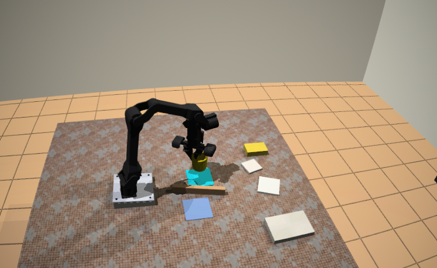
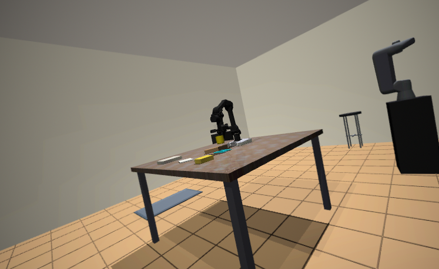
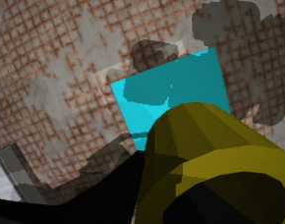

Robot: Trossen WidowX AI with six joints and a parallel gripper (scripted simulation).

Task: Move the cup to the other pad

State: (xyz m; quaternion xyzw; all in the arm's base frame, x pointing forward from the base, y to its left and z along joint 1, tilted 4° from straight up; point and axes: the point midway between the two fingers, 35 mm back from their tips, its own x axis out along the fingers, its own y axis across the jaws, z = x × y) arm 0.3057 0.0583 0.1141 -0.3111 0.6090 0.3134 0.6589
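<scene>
Now: gripper tip 10 mm past the wooden bar, 110 mm to the left of it and 90 mm above it. From my gripper tip the other things lie so: white slab: 280 mm ahead, 420 mm to the right, 90 mm below; yellow cup: 20 mm ahead, 20 mm to the right; light blue pad: 40 mm behind, 200 mm to the right, 110 mm below.
</scene>
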